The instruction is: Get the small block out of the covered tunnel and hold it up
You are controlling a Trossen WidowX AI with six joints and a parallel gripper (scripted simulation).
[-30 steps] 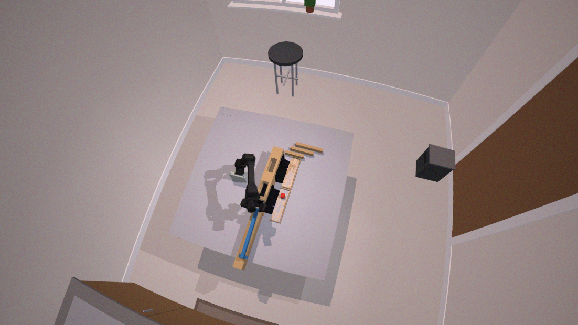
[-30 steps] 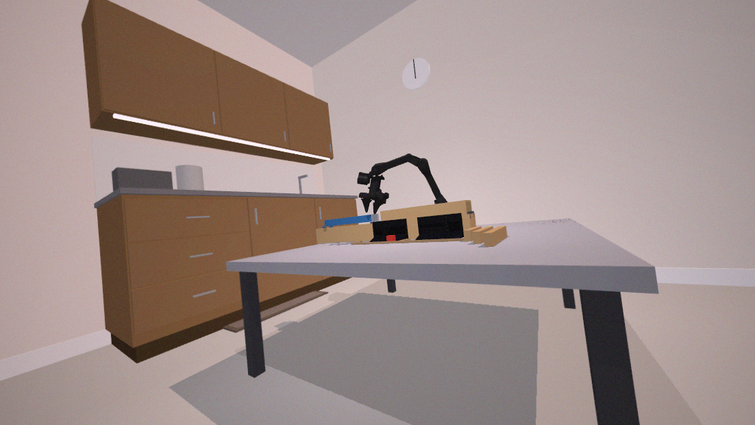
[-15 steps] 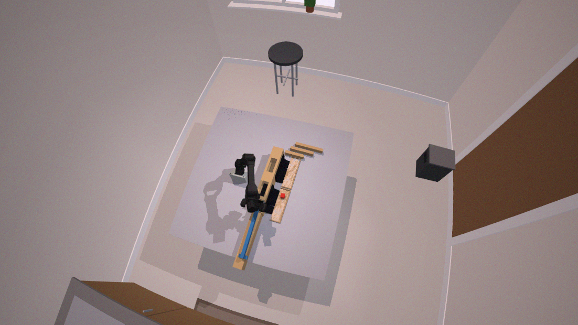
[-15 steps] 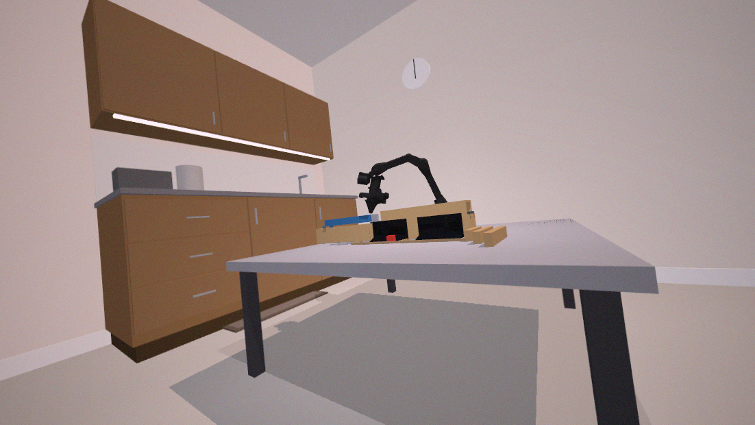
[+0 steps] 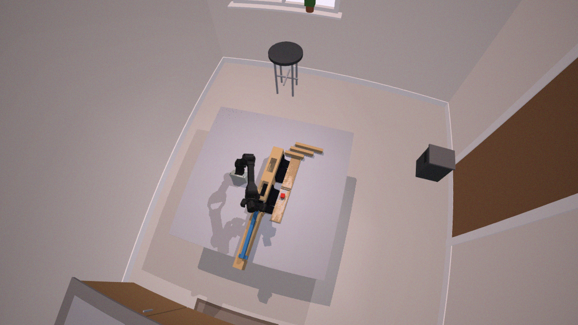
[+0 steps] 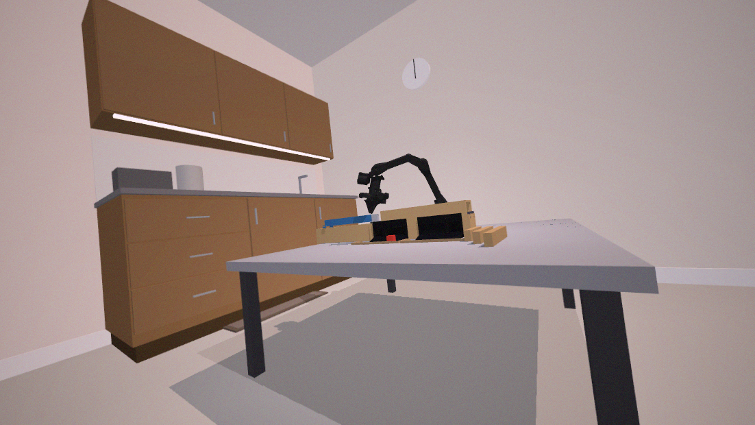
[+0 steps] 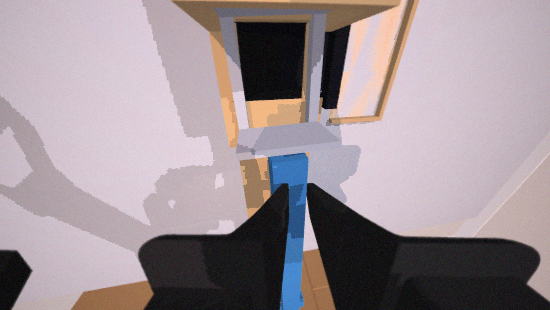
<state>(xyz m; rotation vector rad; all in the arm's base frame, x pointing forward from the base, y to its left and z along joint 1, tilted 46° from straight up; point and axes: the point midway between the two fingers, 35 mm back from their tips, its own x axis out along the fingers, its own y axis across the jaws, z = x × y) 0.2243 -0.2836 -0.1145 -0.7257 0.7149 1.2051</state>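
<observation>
The red block is 20 cm to the left of my gripper tip, 14 cm below it and 14 cm ahead of it. Also, from my gripper tip: covered tunnel 8 cm below, 7 cm to the left, 3 cm ahead.
</observation>
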